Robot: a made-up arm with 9 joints. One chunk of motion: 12 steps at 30 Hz.
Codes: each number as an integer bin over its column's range. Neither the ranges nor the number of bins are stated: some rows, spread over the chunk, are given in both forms.
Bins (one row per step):
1: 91 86 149 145 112 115
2: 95 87 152 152 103 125
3: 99 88 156 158 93 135
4: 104 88 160 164 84 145
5: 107 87 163 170 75 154
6: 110 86 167 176 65 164
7: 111 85 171 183 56 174
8: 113 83 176 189 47 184
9: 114 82 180 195 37 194
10: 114 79 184 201 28 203
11: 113 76 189 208 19 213
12: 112 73 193 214 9 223
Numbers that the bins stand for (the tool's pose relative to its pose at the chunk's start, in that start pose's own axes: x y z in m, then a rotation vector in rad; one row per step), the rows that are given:
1: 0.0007 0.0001 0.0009 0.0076 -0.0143 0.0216
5: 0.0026 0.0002 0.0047 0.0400 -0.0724 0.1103
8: 0.0033 -0.0002 0.0083 0.0646 -0.1163 0.1785
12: 0.0032 -0.0014 0.0130 0.0969 -0.1759 0.2672
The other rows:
2: 0.0012 0.0002 0.0017 0.0167 -0.0284 0.0443
3: 0.0016 0.0004 0.0028 0.0245 -0.0441 0.0671
4: 0.0022 0.0004 0.0039 0.0322 -0.0582 0.0898
6: 0.0029 0.0001 0.0058 0.0478 -0.0880 0.1330
7: 0.0031 0.0000 0.0069 0.0568 -0.1022 0.1558
9: 0.0034 -0.0004 0.0094 0.0724 -0.1320 0.2013
10: 0.0034 -0.0007 0.0105 0.0801 -0.1461 0.2217
11: 0.0033 -0.0011 0.0119 0.0892 -0.1602 0.2445

